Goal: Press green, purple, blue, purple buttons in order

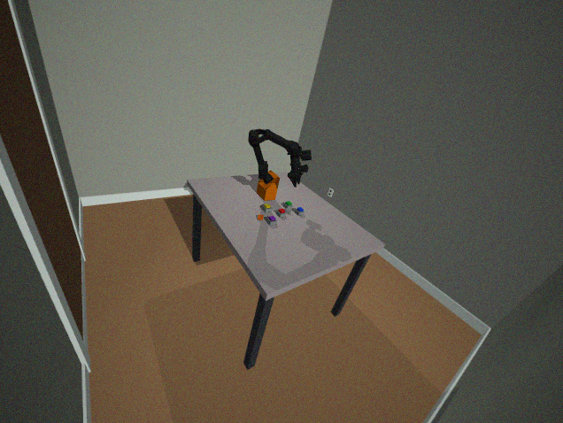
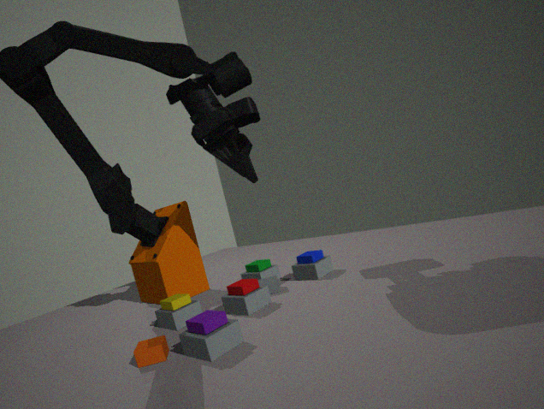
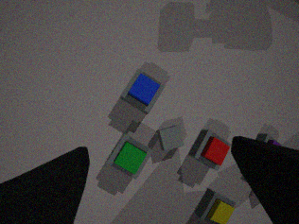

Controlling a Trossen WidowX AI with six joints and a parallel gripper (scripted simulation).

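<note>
My gripper tip is now 3 cm past the green button, 1 cm to the left of it and 15 cm above it. The rest, counted from my gripper tip: grey block: 3 cm ahead, 4 cm to the right, 17 cm below; then blue button: 6 cm ahead, 3 cm to the left, 15 cm below; then red button: 6 cm ahead, 11 cm to the right, 15 cm below.
</note>
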